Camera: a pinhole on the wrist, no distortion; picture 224 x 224 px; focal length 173.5 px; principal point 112.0 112.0 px. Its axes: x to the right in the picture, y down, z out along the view. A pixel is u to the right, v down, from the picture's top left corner.
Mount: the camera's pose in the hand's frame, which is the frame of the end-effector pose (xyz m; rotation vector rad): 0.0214 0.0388 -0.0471 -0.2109 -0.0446 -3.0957
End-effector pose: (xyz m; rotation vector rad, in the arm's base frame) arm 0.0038 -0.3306 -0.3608 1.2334 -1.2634 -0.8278
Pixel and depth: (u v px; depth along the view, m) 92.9 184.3 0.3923
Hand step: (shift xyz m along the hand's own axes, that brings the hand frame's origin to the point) 0.1237 -0.1107 0.3398
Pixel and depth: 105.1 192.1 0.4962
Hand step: 0.1171 -0.1738 0.4476
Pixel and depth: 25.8 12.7 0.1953
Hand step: 0.1393 0.1601 0.1302
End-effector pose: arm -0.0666 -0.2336 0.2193 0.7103 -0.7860 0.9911
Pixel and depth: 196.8 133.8 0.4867
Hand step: -0.1459 -0.0157 0.4689
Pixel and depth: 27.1 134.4 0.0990
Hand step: 0.0832 0.0309 0.0447
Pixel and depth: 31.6 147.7 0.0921
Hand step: 0.0768 0.0243 0.0388
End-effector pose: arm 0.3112 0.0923 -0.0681 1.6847 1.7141 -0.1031
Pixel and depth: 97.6 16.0 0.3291
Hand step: 0.0855 0.2320 0.2704
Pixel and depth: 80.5 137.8 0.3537
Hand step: 0.1348 -0.0003 0.2958
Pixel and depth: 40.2 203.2 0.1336
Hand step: 0.0970 -0.0252 0.0795
